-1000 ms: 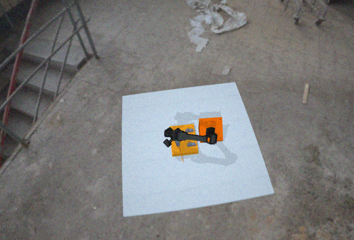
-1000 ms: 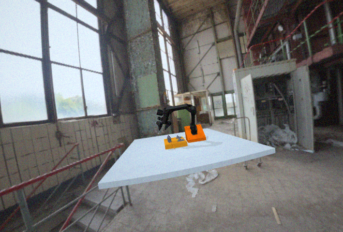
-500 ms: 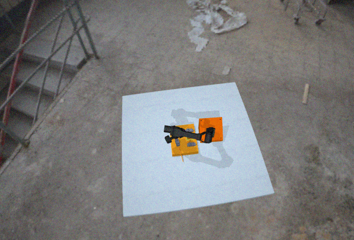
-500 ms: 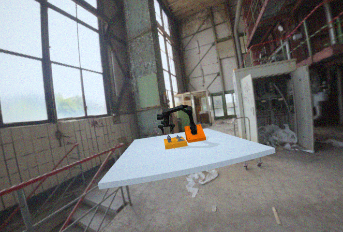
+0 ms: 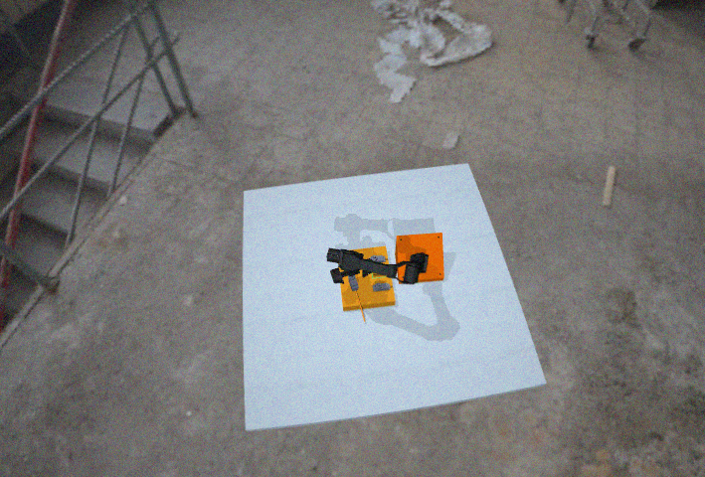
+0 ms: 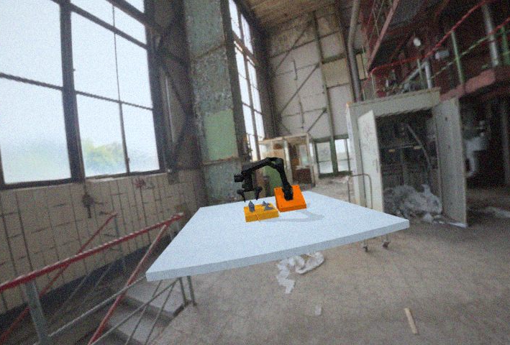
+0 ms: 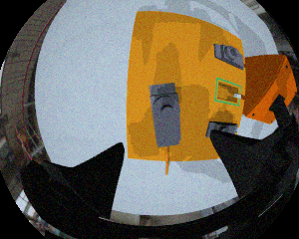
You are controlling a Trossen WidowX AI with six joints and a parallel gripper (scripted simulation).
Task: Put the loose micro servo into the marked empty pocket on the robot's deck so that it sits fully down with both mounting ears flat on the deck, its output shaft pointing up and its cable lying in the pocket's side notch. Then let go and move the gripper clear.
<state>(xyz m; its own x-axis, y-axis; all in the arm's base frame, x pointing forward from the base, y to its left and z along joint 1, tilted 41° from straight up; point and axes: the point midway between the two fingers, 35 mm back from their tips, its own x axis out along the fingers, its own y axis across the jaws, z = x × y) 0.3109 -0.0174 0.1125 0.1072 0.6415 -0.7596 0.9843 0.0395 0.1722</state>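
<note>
Now: gripper tip 100 mm above the deck, 60 mm to the left of it and 20 mm past it.
</note>
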